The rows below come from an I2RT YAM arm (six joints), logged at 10 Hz.
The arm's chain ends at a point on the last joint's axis. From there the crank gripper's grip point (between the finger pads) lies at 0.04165 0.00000 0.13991 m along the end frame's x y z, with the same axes.
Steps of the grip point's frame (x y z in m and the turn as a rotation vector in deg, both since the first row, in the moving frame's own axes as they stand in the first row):
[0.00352 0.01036 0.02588 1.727 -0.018 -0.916]
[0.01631 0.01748 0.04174 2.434 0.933 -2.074]
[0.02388 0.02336 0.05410 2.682 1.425 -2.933]
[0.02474 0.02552 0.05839 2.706 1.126 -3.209]
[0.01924 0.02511 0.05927 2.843 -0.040 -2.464]
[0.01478 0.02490 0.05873 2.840 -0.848 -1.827]
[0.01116 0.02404 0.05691 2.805 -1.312 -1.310]
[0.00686 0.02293 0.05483 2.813 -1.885 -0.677]
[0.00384 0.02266 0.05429 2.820 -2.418 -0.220]
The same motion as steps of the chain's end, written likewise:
[0.00360 0.01524 0.02594 1.727 -0.018 -0.916]
[0.01417 0.02495 0.04259 2.434 0.933 -2.074]
[0.02064 0.03210 0.05538 2.682 1.425 -2.933]
[0.02225 0.03451 0.05945 2.706 1.126 -3.209]
[0.01953 0.03384 0.05946 2.843 -0.040 -2.464]
[0.01699 0.03314 0.05833 2.840 -0.848 -1.827]
[0.01446 0.03182 0.05618 2.805 -1.312 -1.310]
[0.01153 0.03029 0.05372 2.813 -1.885 -0.677]
[0.00979 0.02973 0.05283 2.820 -2.418 -0.220]

